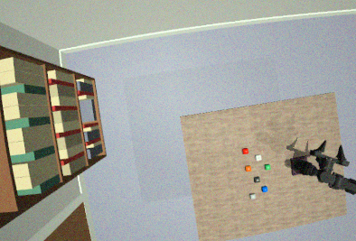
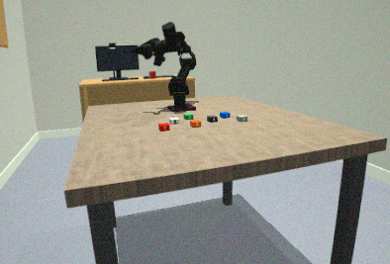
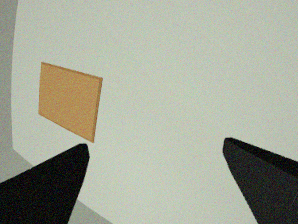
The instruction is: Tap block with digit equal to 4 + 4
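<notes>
The grey block is 37 cm ahead of my gripper tip, 38 cm to the left of it and 28 cm below it. The rest, counted from my gripper tip: green block: 25 cm ahead, 19 cm to the left, 28 cm below; then red block: 40 cm ahead, 6 cm to the left, 28 cm below; then white block: 31 cm ahead, 12 cm to the left, 28 cm below.
</notes>
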